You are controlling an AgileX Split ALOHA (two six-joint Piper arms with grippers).
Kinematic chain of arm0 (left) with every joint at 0, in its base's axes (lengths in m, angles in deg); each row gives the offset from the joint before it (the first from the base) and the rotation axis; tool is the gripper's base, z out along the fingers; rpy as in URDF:
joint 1: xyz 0 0 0.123 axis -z
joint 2: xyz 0 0 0 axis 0.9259 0.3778 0
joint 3: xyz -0.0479 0.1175 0.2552 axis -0.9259 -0.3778 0
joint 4: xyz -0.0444 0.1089 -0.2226 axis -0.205 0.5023 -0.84
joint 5: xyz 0 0 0 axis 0.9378 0.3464 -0.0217
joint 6: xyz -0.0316 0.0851 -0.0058 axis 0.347 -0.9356 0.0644
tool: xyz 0 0 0 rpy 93.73 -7.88 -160.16
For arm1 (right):
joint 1: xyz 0 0 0.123 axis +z
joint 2: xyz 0 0 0 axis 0.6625 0.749 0
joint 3: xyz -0.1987 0.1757 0.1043 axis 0.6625 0.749 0
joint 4: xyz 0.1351 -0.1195 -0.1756 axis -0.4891 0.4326 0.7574
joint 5: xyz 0 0 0 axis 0.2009 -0.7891 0.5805
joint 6: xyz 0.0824 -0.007 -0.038 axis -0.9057 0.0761 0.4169
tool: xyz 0 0 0 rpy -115.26 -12.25 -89.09
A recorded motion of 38 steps. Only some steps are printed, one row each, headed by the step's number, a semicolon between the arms.
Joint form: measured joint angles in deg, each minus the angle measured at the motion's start. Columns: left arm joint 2, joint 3, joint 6, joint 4, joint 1, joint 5; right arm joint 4, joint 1, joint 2, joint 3, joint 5, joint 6.
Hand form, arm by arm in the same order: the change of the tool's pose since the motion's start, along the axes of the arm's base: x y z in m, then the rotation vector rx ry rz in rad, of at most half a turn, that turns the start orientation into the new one. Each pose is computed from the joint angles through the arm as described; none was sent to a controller.
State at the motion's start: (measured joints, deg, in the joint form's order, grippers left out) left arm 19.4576 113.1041 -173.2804 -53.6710 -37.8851 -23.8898; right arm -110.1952 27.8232 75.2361 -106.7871 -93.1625 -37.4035
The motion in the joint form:
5: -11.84 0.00 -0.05 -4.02 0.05 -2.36; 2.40 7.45 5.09 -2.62 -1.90 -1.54
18: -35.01 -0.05 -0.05 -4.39 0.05 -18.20; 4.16 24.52 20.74 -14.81 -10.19 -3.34
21: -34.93 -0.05 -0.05 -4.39 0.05 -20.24; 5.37 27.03 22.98 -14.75 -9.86 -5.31
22: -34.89 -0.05 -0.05 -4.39 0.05 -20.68; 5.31 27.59 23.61 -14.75 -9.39 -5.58
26: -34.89 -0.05 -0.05 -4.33 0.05 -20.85; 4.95 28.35 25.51 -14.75 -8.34 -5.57
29: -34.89 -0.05 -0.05 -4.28 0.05 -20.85; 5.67 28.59 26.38 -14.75 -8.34 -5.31
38: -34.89 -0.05 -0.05 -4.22 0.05 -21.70; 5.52 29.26 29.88 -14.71 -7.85 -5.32
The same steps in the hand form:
5: -0.0224 0.0137 0.0526 -0.1596 -0.1752 0.0568; 0.0158 0.0385 -0.0184 -0.0083 0.0850 0.1467
18: -0.0801 0.0693 0.1411 -0.4162 -0.6781 0.2714; 0.0458 0.1475 -0.0615 -0.0024 0.2676 0.5260
21: -0.0781 0.0712 0.1427 -0.4202 -0.6977 0.3004; 0.0436 0.1627 -0.0778 -0.0200 0.3265 0.5448
22: -0.0776 0.0715 0.1430 -0.4208 -0.7016 0.3067; 0.0439 0.1665 -0.0821 -0.0209 0.3344 0.5451
26: -0.0775 0.0717 0.1432 -0.4204 -0.7039 0.3088; 0.0460 0.1722 -0.0949 -0.0205 0.3542 0.5443
29: -0.0775 0.0717 0.1431 -0.4197 -0.7045 0.3085; 0.0462 0.1732 -0.1014 -0.0341 0.3670 0.5558
38: -0.0768 0.0726 0.1439 -0.4209 -0.7137 0.3203; 0.0480 0.1783 -0.1255 -0.0350 0.4233 0.5600

